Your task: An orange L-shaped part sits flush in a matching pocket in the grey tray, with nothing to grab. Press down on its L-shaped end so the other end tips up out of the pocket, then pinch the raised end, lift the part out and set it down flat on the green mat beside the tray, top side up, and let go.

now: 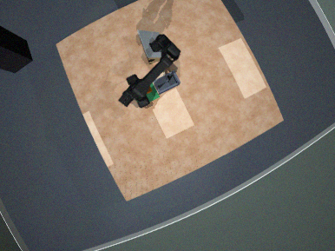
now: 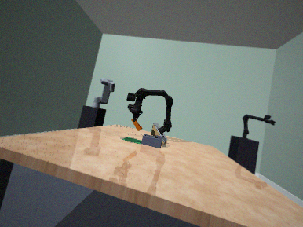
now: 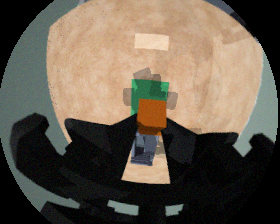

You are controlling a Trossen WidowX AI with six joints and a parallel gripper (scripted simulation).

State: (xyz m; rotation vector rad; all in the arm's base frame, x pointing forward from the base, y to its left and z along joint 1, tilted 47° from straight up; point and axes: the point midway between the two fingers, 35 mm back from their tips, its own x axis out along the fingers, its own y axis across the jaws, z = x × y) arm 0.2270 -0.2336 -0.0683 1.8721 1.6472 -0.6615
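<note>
My gripper tip is now 20 mm to the right of the green mat and 170 mm above it. The rest, counted from my gripper tip: orange L-shaped part 10 mm behind, 30 mm to the left, 30 mm below.
</note>
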